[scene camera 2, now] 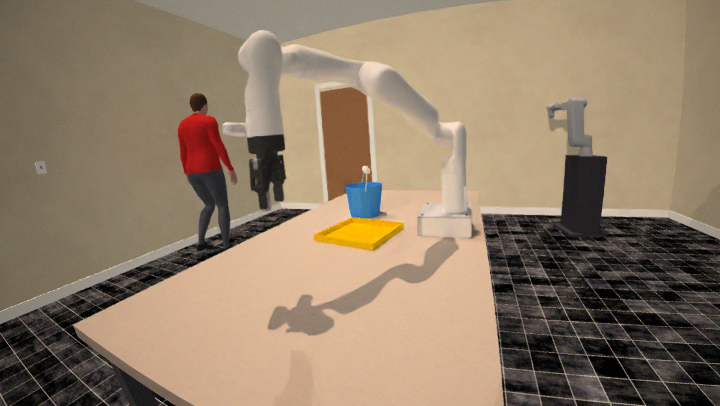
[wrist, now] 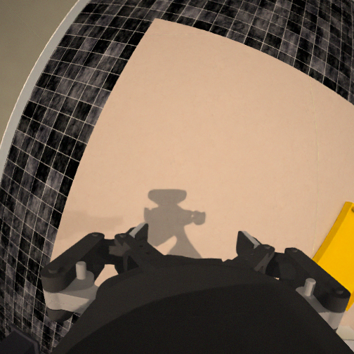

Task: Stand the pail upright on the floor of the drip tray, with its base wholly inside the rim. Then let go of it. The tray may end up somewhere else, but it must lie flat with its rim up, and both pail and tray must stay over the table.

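Frame: origin at the arm's base, x ahead, y right, z down, level; millimetres.
Seen in the pictures: gripper, between the fingertips: (scene camera 2: 273, 205); arm's base, origin of its link: (scene camera 2: 454, 209).
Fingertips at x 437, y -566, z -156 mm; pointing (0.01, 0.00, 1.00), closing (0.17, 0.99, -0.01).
Pixels of each thing's top centre, then the offset from my fingertips to it. Level surfaces: height alone.
- blue pail, centre of its top: (scene camera 2: 362, 166) dx -29, dy +820, dz -1 mm
- yellow drip tray, centre of its top: (scene camera 2: 360, 228) dx -69, dy +512, dz +215 mm
- table, height of its surface: dz +239 mm
The blue pail (scene camera 2: 364, 200) stands upright on the table just behind the drip tray, with its thin handle raised and a white grip on top. The yellow drip tray (scene camera 2: 344, 243) (wrist: 332, 237) lies flat on the table with its rim up; part of it shows at the right edge of the wrist view. The pail does not show in the wrist view. My gripper (scene camera 2: 271, 202) (wrist: 192, 237) is open and empty. It points down, high above the table, to the left of the tray and pail in the scene view.
The table (scene camera 2: 403, 322) (wrist: 210, 125) has its long left edge near the gripper side. The robot's white base (scene camera 2: 444, 225) stands right of the tray. A person in a red top (scene camera 2: 200, 143) stands beyond the table's left edge. Another small arm on a dark pedestal (scene camera 2: 583, 194) stands off to the right.
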